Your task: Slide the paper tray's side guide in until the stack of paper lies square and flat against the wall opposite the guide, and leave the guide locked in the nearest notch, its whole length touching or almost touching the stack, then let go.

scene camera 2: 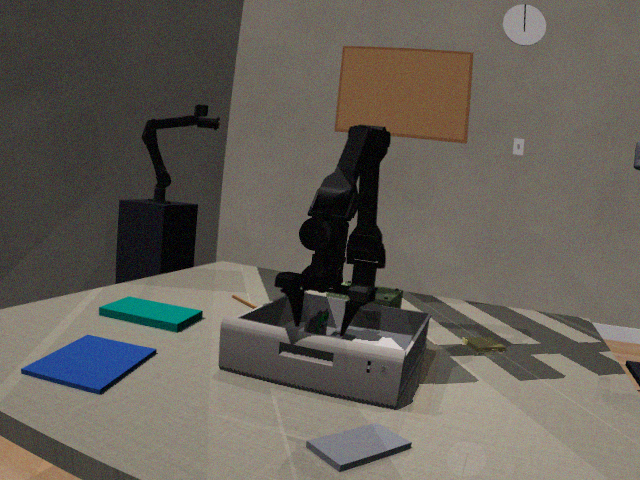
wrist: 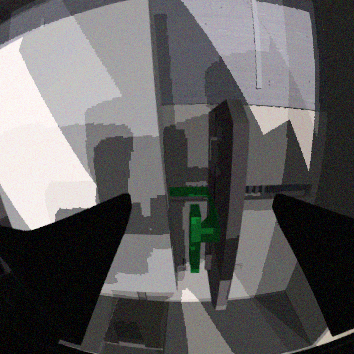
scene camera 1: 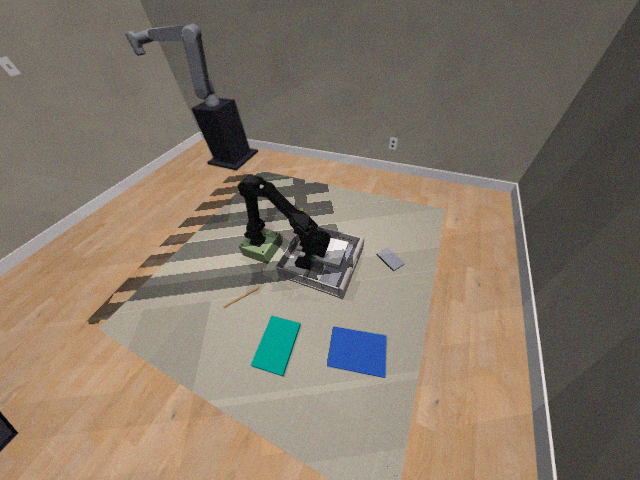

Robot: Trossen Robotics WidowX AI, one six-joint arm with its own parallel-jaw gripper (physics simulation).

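Frame: origin at the arm's base, x ahead, y right, z down, level; centimetres.
Where they show: gripper, fingertip midpoint: [scene camera 2: 319,330] [wrist: 203,201] [scene camera 1: 313,261]; arm's base, link origin: [scene camera 1: 258,240].
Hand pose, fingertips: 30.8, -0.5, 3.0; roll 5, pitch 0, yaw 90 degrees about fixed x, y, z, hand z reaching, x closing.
Observation:
Things, the pixels of their top centre, and the offset from my fingertips, as dx, dy, dz. "pt": a spot on its surface instead.
- grey paper tray, top centre: [wrist: 80,190] [scene camera 2: 339,313] [scene camera 1: 320,250] +2.5, -4.3, -4.9
- white paper stack, top centre: [wrist: 57,178] [scene camera 2: 366,344] [scene camera 1: 323,248] +1.2, -9.9, +0.4
- upright side guide, top centre: [wrist: 211,247] [scene camera 2: 322,313] [scene camera 1: 311,257] -0.6, +0.0, -3.4
- toothed strip, surface spot: [wrist: 282,189] pt -0.8, +7.8, +4.1
- teal block, top centre: [scene camera 2: 151,309] [scene camera 1: 276,343] +2.3, +38.7, +2.9
- blue panel, top centre: [scene camera 2: 92,358] [scene camera 1: 357,350] +32.0, +28.3, +3.9
- grey slab, top centre: [scene camera 2: 360,442] [scene camera 1: 390,258] +33.1, -18.3, +3.7
- orange stick, top centre: [scene camera 2: 249,303] [scene camera 1: 241,296] -23.8, +27.4, +4.0
- yellow piece, top centre: [scene camera 2: 484,341] -25.8, -31.2, +3.6
The grey paper tray [scene camera 1: 316,284] [scene camera 2: 253,348] stands on the table. The white paper stack [scene camera 1: 338,245] [scene camera 2: 390,343] [wrist: 55,115] lies in it, on the left in the wrist view; its contact with the far wall is hidden there. The upright side guide [wrist: 239,165] stands right of the stack with a narrow gap between them. Its green latch [scene camera 2: 322,320] [wrist: 195,230] is on the side facing the stack. My gripper [scene camera 2: 320,330] [wrist: 203,201] is open and lowered into the tray, one finger over the stack, the other beyond the guide. Neither finger visibly touches the guide.
A toothed strip [wrist: 282,189] runs across the tray floor. Outside are a teal block [scene camera 1: 276,345] [scene camera 2: 149,313], a blue panel [scene camera 1: 357,351] [scene camera 2: 88,363], a grey slab [scene camera 1: 390,258] [scene camera 2: 358,446], an orange stick [scene camera 1: 240,297] and a yellow piece [scene camera 2: 483,345]. Tray walls surround my fingers.

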